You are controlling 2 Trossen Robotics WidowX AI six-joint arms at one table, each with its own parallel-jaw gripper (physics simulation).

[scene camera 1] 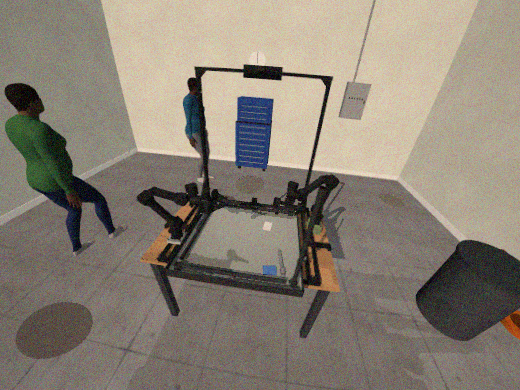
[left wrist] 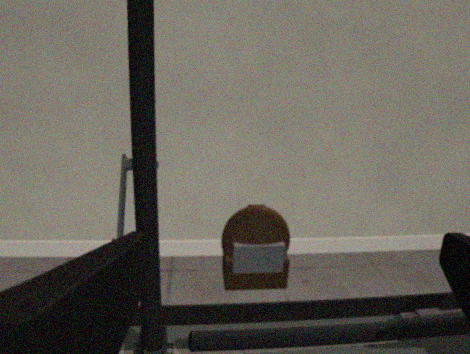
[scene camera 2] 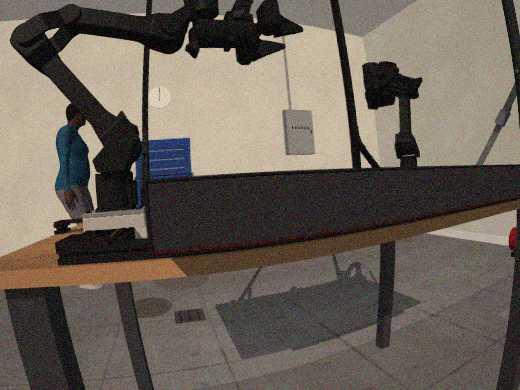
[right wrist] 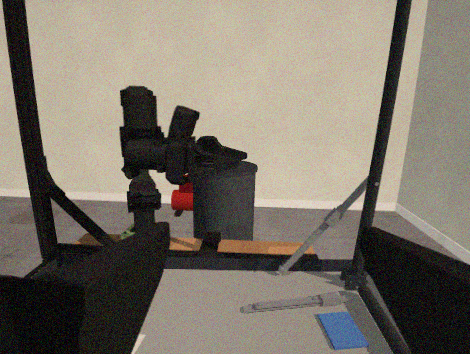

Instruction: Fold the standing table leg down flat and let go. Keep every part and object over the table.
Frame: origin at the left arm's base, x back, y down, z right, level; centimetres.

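Where they show: left gripper, fingertip midpoint: (scene camera 1: 286,213) (left wrist: 295,247) (scene camera 2: 409,76) (right wrist: 243,159); right gripper, fingertip midpoint: (scene camera 1: 225,202) (scene camera 2: 293,38) (right wrist: 265,234); right arm's base, link origin: (scene camera 1: 177,235) (scene camera 2: 116,209).
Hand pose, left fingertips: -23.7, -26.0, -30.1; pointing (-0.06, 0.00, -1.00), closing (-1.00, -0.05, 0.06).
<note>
Each offset is from my left fingertips to the top centre of the thing, as dx, dy, dz. "pt": to the spot under its first point. Level surfaces: height alone.
A grey rod with a thicker sleeve @(+1.6, +27.6, -11.3) (scene camera 1: 281,262) (right wrist: 290,302) lies flat on the table's grey top @(dy +29.9) (scene camera 1: 220,250) (right wrist: 215,320), near a blue card @(-4.1, +28.6, -18.8) (scene camera 1: 269,270) (right wrist: 343,330). Another grey rod (scene camera 2: 500,117) (right wrist: 328,220) slants beside a black post; I cannot tell which of them is the table leg. My left gripper (scene camera 1: 280,204) (scene camera 2: 418,85) (left wrist: 295,247) (right wrist: 243,159) is open and empty, above the picture's right part of the table and clear of the rods. My right gripper (scene camera 1: 215,195) (scene camera 2: 291,37) (right wrist: 265,234) is open and empty, high over the left part.
Black posts (scene camera 2: 346,75) (right wrist: 30,125) and dark rails (scene camera 1: 235,285) (left wrist: 300,311) surround the top. A white card @(pt -11.7, +30.4, +19.9) (scene camera 1: 267,226) lies on it. Off the table stand a dark bin (scene camera 1: 470,290) (right wrist: 225,200), an orange object (scene camera 1: 512,322) (left wrist: 256,225) and two people (scene camera 1: 40,150) (scene camera 1: 194,115).
</note>
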